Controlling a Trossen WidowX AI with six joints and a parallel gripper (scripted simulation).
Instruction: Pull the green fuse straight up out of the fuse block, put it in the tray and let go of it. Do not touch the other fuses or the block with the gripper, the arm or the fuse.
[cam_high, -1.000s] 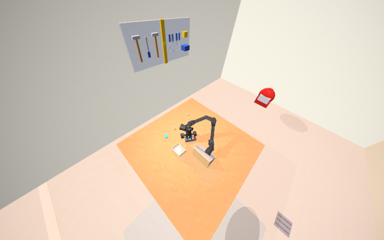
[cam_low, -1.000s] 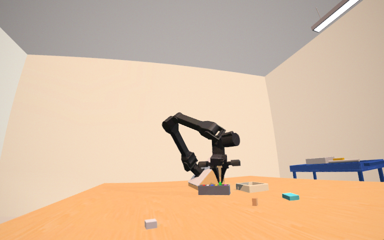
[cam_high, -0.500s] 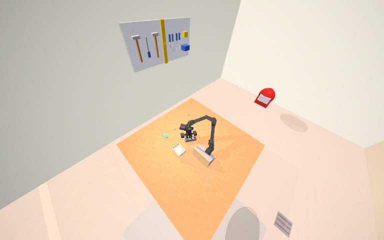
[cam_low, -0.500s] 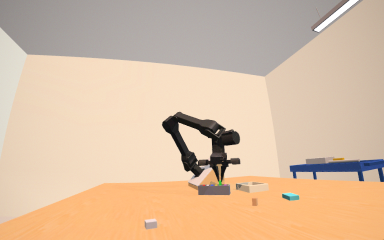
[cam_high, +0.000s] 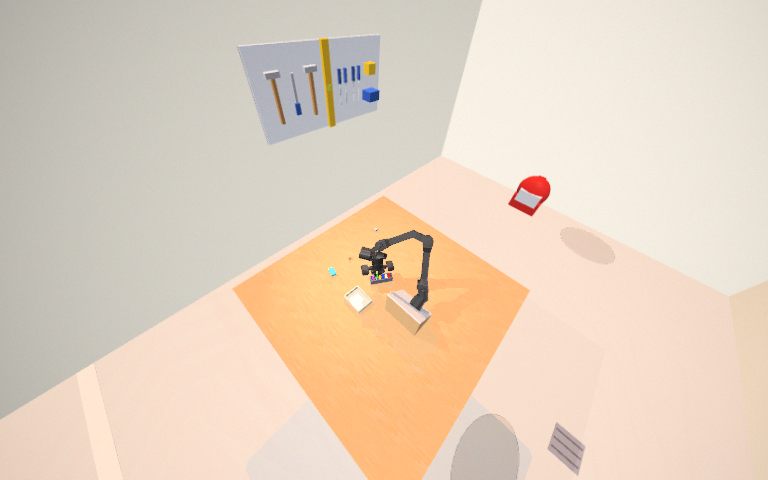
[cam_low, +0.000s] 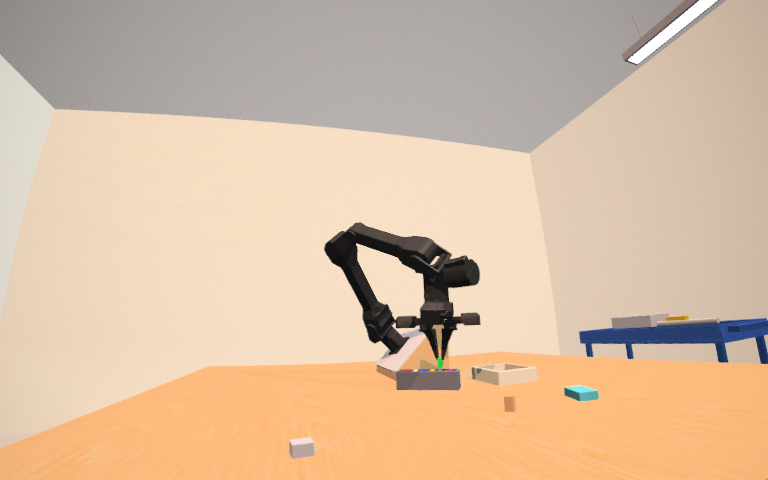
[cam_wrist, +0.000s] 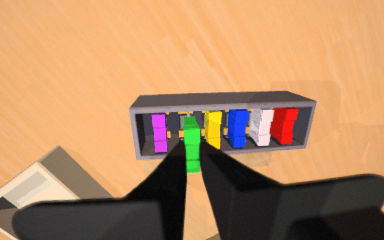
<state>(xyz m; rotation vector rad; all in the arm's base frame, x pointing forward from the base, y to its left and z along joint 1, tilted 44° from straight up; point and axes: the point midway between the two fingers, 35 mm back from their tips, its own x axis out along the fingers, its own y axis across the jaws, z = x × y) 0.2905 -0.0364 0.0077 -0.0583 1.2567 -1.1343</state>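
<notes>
Now: the beige tray 17 cm to the left of my gripper tip and 6 cm below it. The rest, counted from my gripper tip: green fuse (1 cm below).
</notes>
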